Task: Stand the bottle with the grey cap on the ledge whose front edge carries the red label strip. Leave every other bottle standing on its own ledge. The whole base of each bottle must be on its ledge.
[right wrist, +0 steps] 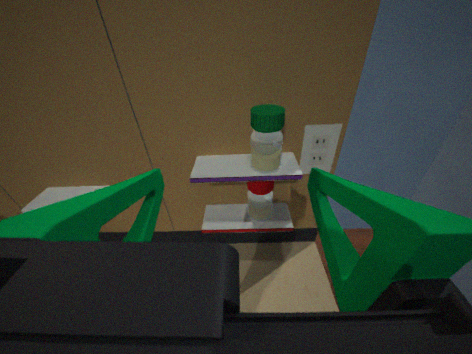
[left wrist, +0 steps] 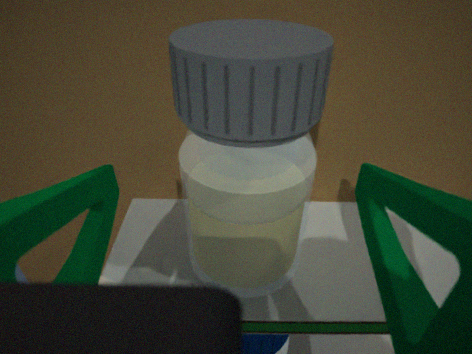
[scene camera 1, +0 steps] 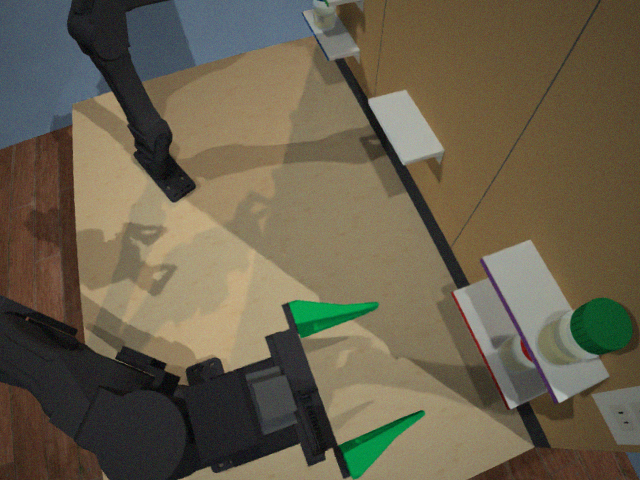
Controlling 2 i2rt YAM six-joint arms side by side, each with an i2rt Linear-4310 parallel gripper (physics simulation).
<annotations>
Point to a brown wall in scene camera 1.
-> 563,186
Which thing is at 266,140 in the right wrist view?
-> A green-capped bottle.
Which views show the right gripper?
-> The right wrist view and scene camera 1 only.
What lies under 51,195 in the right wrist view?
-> A bare white ledge.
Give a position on a red-capped bottle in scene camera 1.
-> At 513,356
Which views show the left gripper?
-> The left wrist view only.
</annotations>
